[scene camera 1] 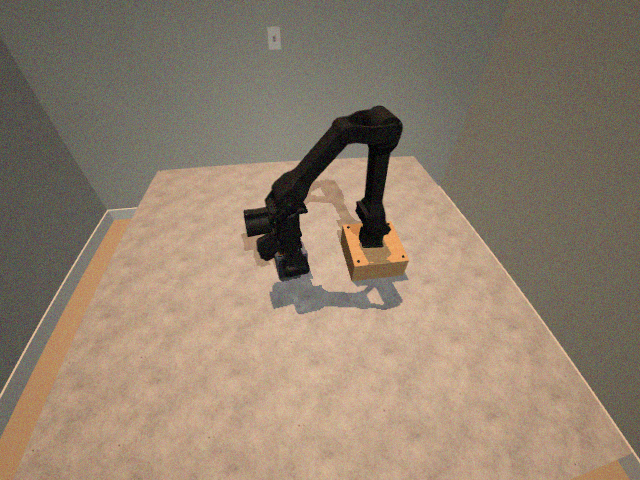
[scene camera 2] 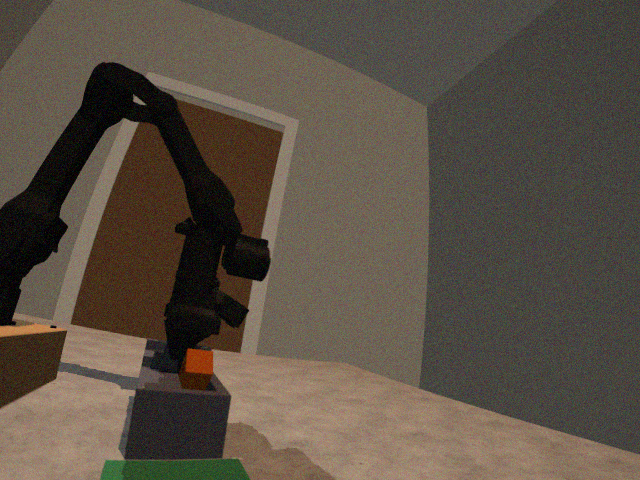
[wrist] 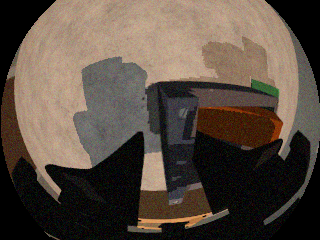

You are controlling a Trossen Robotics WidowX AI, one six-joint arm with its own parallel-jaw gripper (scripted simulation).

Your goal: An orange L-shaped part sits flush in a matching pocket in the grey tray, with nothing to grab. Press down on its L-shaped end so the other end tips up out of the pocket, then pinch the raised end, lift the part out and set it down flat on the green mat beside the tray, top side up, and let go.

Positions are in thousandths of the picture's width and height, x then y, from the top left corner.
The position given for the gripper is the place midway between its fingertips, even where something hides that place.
Note:
In view: the gripper (scene camera 2: 276, 780) and an orange L-shaped part (scene camera 2: 309, 768).
The orange L-shaped part also shows in the wrist view (wrist: 786, 527). The gripper also shows in scene camera 1 (scene camera 1: 455, 553) and in the wrist view (wrist: 514, 560).

